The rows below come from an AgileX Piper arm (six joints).
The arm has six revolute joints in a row. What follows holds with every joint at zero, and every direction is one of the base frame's.
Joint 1 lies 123 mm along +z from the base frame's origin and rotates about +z.
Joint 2 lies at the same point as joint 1 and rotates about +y.
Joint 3 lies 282.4 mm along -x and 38.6 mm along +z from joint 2 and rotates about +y.
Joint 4 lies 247.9 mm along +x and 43.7 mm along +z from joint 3 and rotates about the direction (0.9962, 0, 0.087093).
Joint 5 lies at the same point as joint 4 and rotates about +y.
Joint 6 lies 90.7 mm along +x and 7.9 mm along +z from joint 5 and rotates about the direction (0.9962, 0, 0.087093).
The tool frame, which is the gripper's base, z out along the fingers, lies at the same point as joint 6; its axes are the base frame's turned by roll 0, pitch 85.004 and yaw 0 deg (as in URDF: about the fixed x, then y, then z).
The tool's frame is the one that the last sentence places.
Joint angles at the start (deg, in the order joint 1, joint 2, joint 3, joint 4, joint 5, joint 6):
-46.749 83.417 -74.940 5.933 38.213 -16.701
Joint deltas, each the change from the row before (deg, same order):
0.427 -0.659 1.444 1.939 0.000 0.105
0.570 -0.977 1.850 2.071 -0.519 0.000
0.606 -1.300 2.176 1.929 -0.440 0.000
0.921 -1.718 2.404 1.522 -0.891 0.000
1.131 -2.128 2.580 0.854 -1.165 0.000
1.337 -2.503 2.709 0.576 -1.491 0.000
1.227 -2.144 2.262 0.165 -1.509 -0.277
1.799 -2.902 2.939 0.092 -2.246 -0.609
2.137 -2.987 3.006 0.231 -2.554 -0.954
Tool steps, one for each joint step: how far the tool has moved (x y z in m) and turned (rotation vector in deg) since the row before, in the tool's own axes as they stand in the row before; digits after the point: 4 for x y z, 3 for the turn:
0.0048 0.0054 -0.0001 -1.617 0.383 1.403
0.0054 0.0062 -0.0008 -1.638 -0.038 1.334
0.0069 0.0063 -0.0019 -1.567 0.090 1.225
0.0071 0.0074 -0.0036 -1.379 -0.433 0.692
0.0074 0.0077 -0.0053 -1.035 -0.786 0.008
0.0075 0.0083 -0.0070 -0.921 -1.275 -0.361
0.0060 0.0068 -0.0060 -0.612 -1.314 -0.895
0.0075 0.0092 -0.0083 -0.815 -2.081 -1.615
0.0073 0.0102 -0.0085 -1.070 -2.428 -1.975

